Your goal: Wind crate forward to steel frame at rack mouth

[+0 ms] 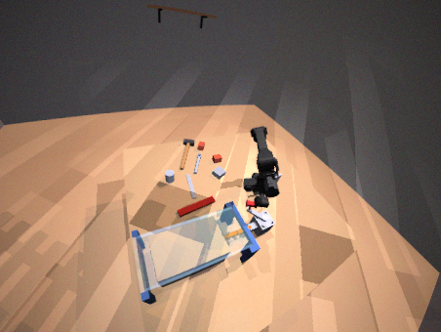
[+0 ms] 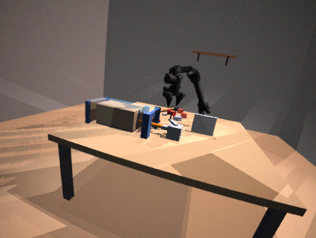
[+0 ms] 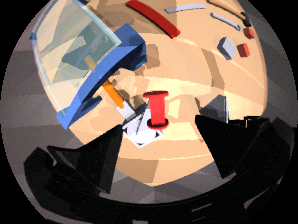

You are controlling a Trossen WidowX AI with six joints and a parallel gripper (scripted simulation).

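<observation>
My gripper tip is 6 cm above the red grip. Also, from my gripper tip: blue frame 10 cm ahead, 9 cm to the left, 9 cm below; then grey winch 16 cm below, 8 cm behind, 7 cm to the left; then winch handle 9 cm below, 3 cm to the left, 3 cm behind.
</observation>
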